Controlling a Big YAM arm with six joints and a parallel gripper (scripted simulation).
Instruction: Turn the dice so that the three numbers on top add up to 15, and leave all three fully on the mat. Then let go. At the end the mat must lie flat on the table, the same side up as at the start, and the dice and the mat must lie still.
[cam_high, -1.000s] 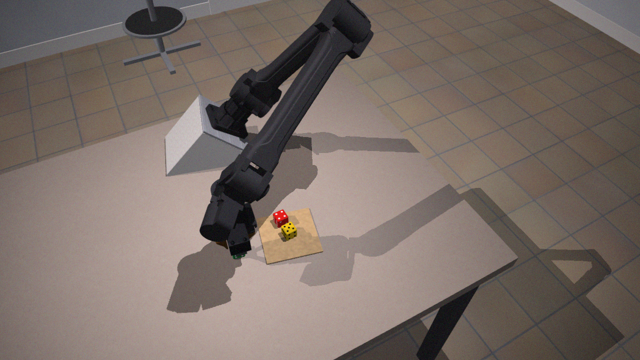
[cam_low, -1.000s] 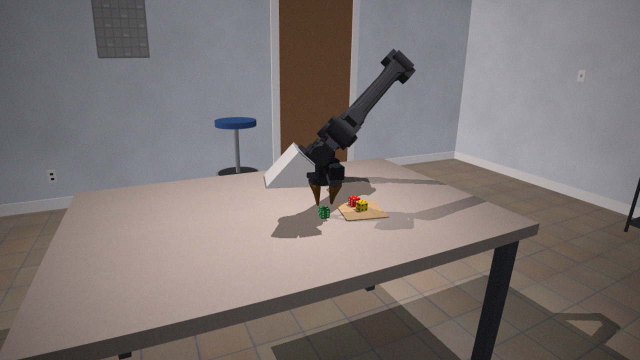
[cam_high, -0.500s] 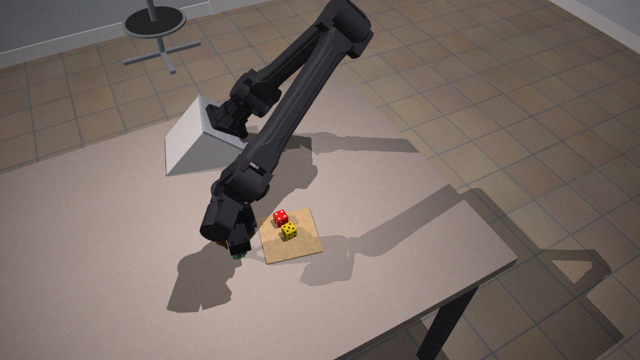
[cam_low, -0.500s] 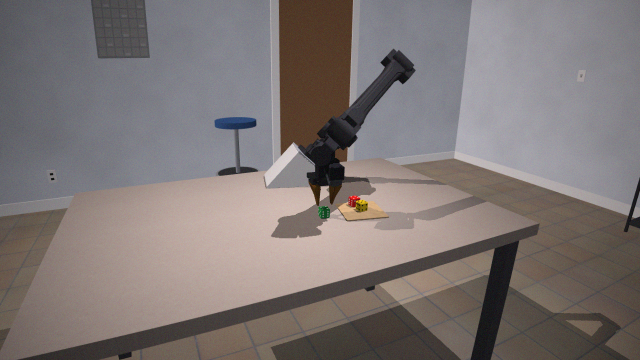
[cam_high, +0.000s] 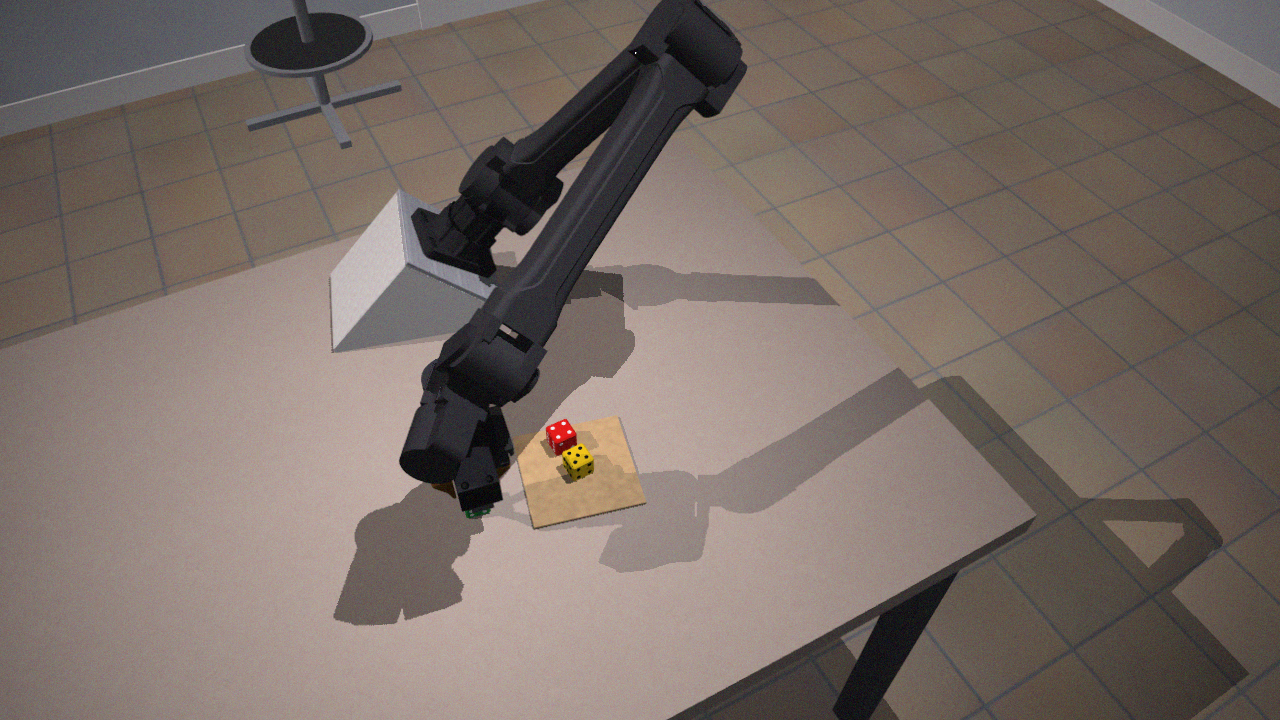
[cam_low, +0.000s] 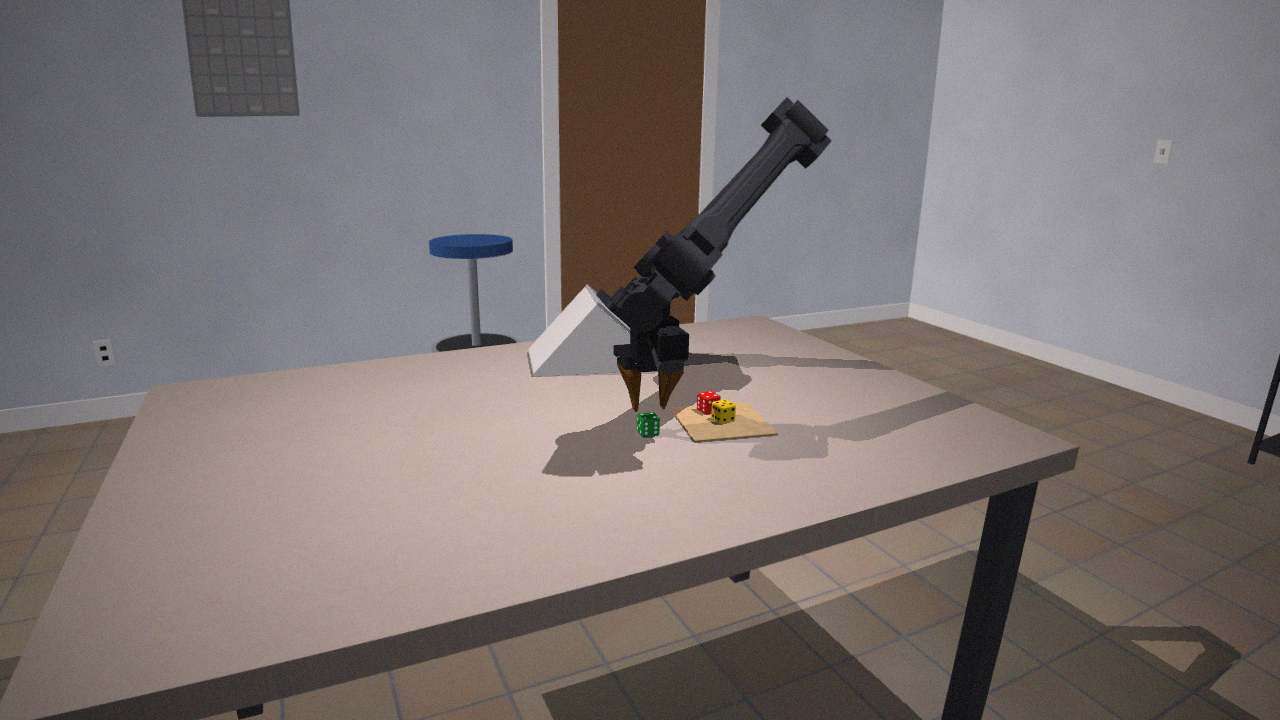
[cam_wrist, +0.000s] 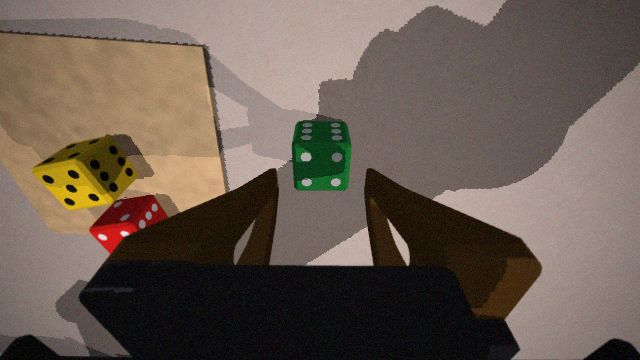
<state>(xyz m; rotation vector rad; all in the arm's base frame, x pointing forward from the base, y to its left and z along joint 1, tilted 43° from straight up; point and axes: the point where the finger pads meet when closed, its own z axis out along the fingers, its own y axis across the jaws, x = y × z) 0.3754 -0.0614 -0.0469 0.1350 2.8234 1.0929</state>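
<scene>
Now: the green die 4 cm below my hand. Also, from my hand: yellow die 1 cm behind, 13 cm to the left, 3 cm below; then tan mat 1 cm behind, 13 cm to the left, 5 cm below; then red die 5 cm behind, 13 cm to the left, 3 cm below.
</scene>
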